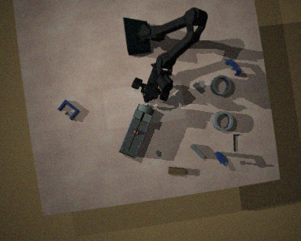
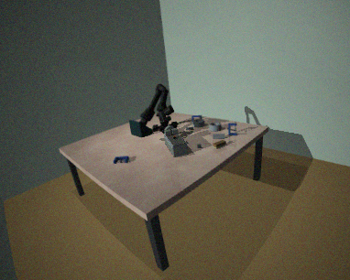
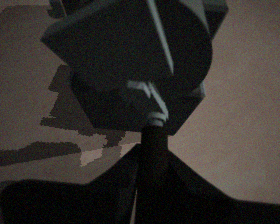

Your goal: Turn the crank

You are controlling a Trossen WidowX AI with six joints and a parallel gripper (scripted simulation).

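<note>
Now: gripper tip 20 mm below the dark handle, 20 mm past it and 10 mm to the right of it. From my gripper tip the other things lie so: small grey cube 270 mm ahead, 30 mm to the left, 30 mm below; then red pointer 150 mm ahead, 70 mm to the right, 40 mm above; then grey bar 290 mm ahead, 240 mm to the left, 20 mm below.
</note>
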